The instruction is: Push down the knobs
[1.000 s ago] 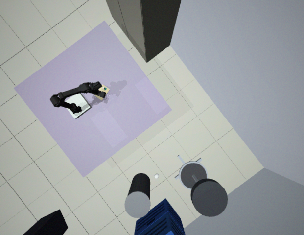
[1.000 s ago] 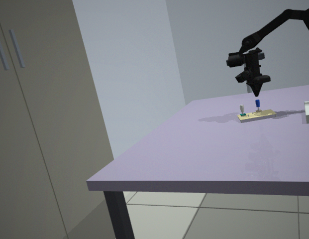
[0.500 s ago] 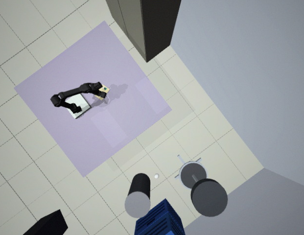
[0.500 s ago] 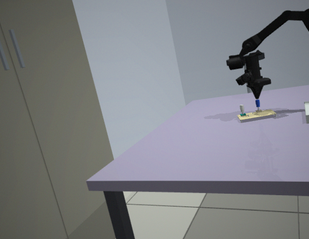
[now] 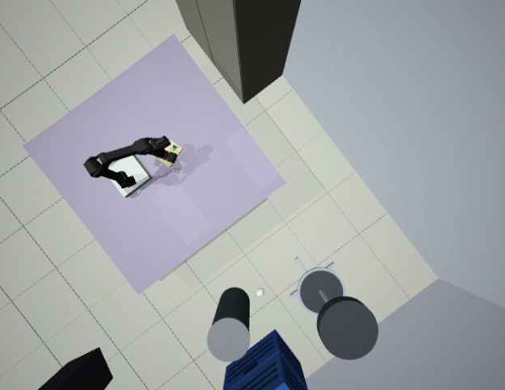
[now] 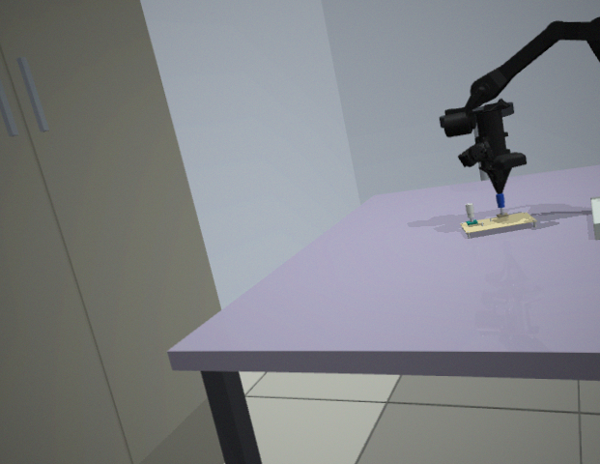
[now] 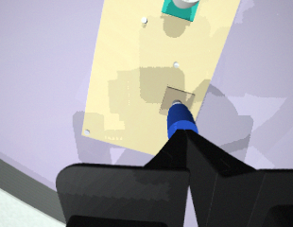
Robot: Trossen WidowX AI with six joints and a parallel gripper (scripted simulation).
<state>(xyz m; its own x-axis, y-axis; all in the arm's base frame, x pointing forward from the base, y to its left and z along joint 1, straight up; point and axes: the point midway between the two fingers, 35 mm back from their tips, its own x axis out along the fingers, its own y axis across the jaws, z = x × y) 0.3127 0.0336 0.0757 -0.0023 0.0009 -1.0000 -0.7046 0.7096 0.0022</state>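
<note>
Right now my gripper tip is 20 mm above the blue knob. The rest, counted from my gripper tip: grey knob: 60 mm ahead, 60 mm to the left, 20 mm below.
</note>
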